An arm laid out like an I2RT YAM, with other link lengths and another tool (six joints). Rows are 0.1 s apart.
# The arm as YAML. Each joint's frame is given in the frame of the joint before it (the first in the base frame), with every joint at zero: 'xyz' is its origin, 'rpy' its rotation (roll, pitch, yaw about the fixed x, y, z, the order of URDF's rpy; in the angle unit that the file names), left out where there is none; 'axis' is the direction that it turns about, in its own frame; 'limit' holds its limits. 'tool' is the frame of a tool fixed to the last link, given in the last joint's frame.
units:
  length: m
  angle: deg
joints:
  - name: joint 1
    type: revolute
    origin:
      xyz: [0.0, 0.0, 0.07]
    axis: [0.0, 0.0, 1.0]
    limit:
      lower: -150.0
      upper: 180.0
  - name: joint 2
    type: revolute
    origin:
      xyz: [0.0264, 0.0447, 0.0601]
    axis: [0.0, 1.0, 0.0]
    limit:
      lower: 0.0
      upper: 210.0
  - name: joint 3
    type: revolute
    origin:
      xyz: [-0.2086, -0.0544, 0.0]
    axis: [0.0, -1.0, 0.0]
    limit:
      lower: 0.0
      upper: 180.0
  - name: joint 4
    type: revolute
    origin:
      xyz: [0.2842, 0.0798, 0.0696]
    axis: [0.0, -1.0, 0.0]
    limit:
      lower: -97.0
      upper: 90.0
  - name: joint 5
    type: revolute
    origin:
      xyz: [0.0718, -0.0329, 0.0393]
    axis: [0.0, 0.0, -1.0]
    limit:
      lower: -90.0
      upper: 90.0
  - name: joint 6
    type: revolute
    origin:
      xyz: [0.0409, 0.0, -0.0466]
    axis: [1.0, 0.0, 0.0]
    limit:
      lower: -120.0
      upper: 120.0
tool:
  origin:
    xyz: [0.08, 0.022, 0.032]
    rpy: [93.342, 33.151, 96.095]
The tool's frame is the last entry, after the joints.
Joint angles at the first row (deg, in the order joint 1, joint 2, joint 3, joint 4, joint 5, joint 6):
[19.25 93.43 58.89 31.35 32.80 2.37]
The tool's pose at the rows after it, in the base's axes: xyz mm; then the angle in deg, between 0 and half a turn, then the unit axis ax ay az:
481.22 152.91 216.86 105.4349 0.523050 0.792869 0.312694
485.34 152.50 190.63 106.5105 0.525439 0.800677 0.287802
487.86 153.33 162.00 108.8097 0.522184 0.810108 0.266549
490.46 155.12 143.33 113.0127 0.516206 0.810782 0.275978
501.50 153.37 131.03 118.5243 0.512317 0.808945 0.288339
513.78 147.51 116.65 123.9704 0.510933 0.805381 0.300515
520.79 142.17 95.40 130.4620 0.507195 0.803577 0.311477
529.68 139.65 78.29 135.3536 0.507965 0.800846 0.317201
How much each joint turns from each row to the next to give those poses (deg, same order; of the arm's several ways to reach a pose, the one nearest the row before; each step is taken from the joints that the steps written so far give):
[-0.05 4.46 0.00 1.23 1.55 -0.20]
[0.00 3.56 0.00 1.09 0.89 0.00]
[0.00 3.37 0.00 -0.15 -0.15 0.73]
[-0.44 1.72 0.40 -2.34 -3.21 3.06]
[-1.46 2.08 2.88 -5.03 -5.05 3.52]
[-2.03 2.75 3.02 -3.91 -5.57 2.88]
[-1.99 2.76 1.94 -3.39 -6.39 2.56]
[-1.31 3.49 3.19 -2.91 -4.37 1.86]

